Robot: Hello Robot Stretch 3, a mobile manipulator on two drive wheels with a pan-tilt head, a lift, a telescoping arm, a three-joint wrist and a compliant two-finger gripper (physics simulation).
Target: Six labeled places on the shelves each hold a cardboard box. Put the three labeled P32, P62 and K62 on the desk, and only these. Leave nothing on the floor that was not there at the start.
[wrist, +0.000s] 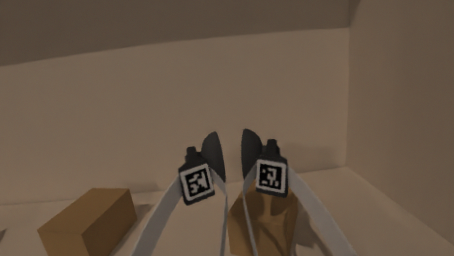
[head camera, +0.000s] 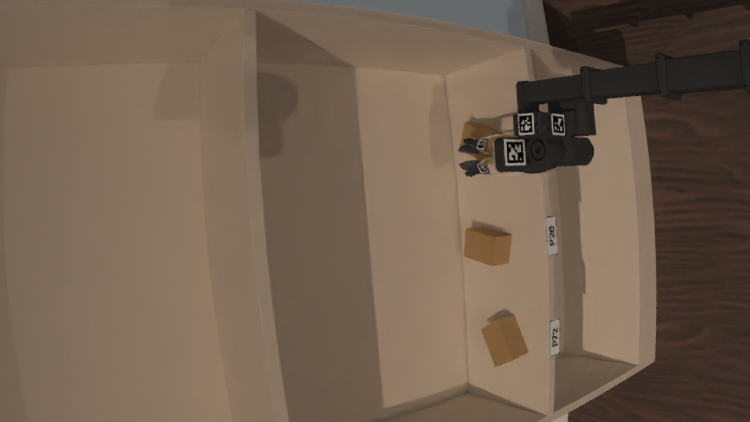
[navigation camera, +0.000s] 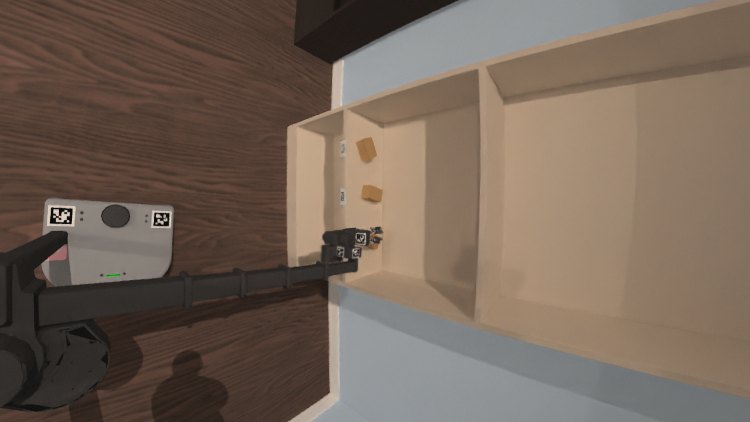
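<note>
My gripper reaches into the low shelf compartment. A cardboard box lies just below the fingers, under the right finger and off to one side of the gap, not between the tips. Its label is hidden behind my wrist. Two more boxes stand along the same shelf: one behind label P26, and one behind label P72.
The compartment's side wall is close on the right of the fingers and the back wall is just ahead. The shelf unit has taller compartments above. My base stands on the wood floor, with the arm stretched out to the shelf.
</note>
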